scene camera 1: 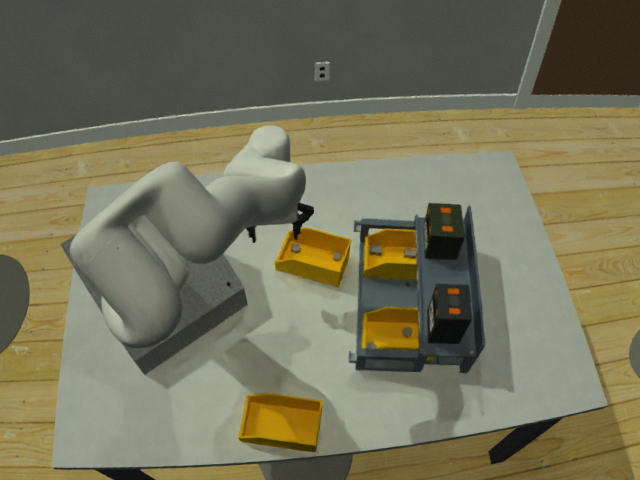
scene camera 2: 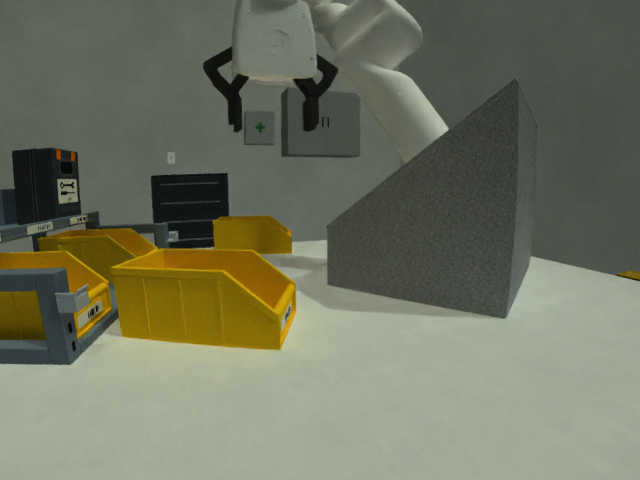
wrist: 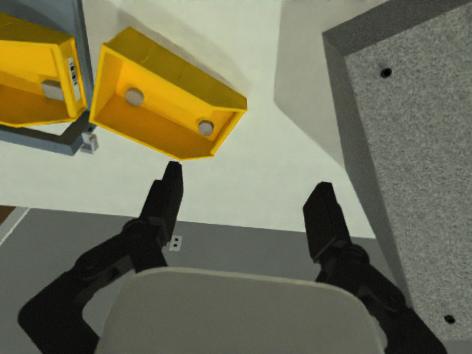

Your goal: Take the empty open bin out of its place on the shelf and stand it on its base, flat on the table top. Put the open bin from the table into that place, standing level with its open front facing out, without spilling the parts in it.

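Frame: origin at the arm's base, x ahead, y left, z up, level; centimetres.
Seen in the pictures: gripper, fingertip midpoint: [scene camera 1: 274, 236] [scene camera 2: 274, 130] [wrist: 247, 185]; arm's base, origin of the base link: [scene camera 2: 443, 171].
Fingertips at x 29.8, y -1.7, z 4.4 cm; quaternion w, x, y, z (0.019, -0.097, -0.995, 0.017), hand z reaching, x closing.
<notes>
Pixels of each thing's top centre, then the offset from my fingertips to it. "pt": a spot on its surface instead.
- empty yellow bin, surface spot: [scene camera 2: 250, 235] pt dx -7.4, dy -31.1, dz -17.6 cm
- yellow bin with two round grey parts, surface spot: [scene camera 2: 196, 304] pt dx +12.2, dy +8.7, dz -17.7 cm
- shelf bin with parts, surface spot: [wrist: 30, 55] pt dx +27.4, dy -2.4, dz -20.9 cm
The empty yellow bin [scene camera 1: 281, 421] [scene camera 2: 250, 235] stands on its base on the table, near the front edge in scene camera 1. The yellow bin with two round grey parts [scene camera 1: 312, 253] [scene camera 2: 196, 304] [wrist: 165, 107] stands upright on the table, turned at an angle, its low front toward the robot base. The shelf [scene camera 1: 387, 294] [scene camera 2: 59, 330] [wrist: 84, 45] has an empty place between its two lower bins. My gripper [scene camera 1: 274, 238] [scene camera 2: 273, 129] [wrist: 247, 185] is open and empty, above table height, off the low-front end of the bin with parts and toward the wall side.
One shelf bin with parts [scene camera 1: 392, 271] [scene camera 2: 56, 268] [wrist: 30, 55] stands close beside the table's filled bin. Another [scene camera 1: 390, 333] stands at the shelf's other end. Two dark cases [scene camera 1: 444, 242] [scene camera 1: 449, 325] stand on the upper shelf. The grey robot base [scene camera 1: 206, 299] [scene camera 2: 439, 222] [wrist: 425, 125] is opposite the shelf.
</notes>
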